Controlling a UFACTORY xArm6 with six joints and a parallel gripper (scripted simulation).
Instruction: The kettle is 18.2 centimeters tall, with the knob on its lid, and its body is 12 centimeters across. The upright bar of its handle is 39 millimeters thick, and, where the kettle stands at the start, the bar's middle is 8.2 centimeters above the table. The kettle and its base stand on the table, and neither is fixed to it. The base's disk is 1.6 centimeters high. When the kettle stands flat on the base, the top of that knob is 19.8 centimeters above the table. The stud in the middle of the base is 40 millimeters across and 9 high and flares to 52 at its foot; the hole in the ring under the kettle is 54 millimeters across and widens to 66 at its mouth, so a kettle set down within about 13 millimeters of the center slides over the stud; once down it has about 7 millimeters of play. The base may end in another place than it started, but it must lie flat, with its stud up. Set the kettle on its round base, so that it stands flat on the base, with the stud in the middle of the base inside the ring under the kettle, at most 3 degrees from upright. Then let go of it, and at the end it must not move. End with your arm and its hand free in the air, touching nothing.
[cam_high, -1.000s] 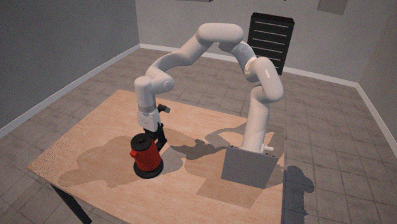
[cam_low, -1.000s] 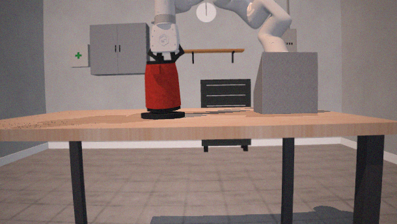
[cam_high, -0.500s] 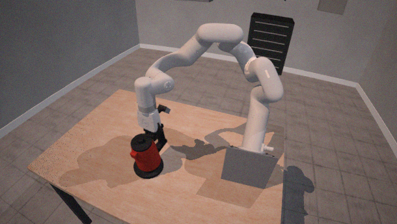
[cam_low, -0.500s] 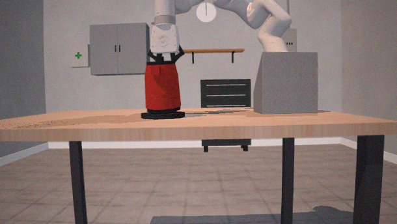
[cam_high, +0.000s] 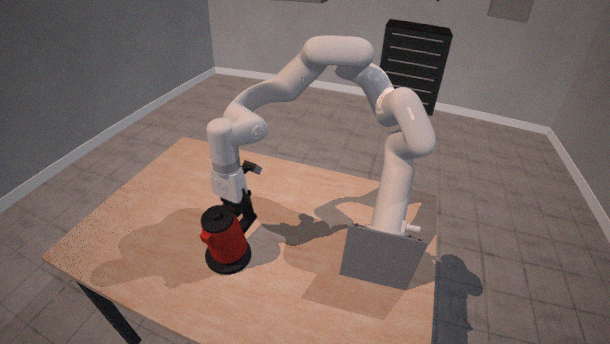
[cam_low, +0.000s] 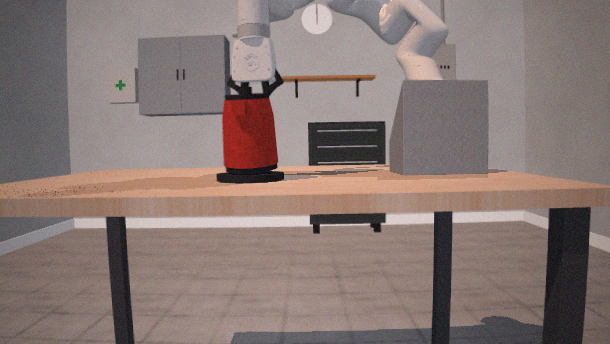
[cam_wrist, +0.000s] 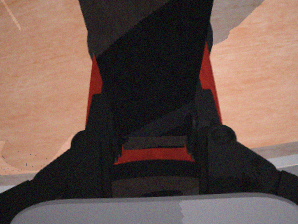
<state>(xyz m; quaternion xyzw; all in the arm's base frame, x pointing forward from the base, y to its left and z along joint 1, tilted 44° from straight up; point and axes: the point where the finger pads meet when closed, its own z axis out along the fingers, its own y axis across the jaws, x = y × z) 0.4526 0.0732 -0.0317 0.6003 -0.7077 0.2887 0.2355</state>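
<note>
Right now my hand is 30 mm to the right of the red kettle and 50 mm above it. Round my hand: black round base (10 mm ahead, 60 mm to the left, 160 mm below).
</note>
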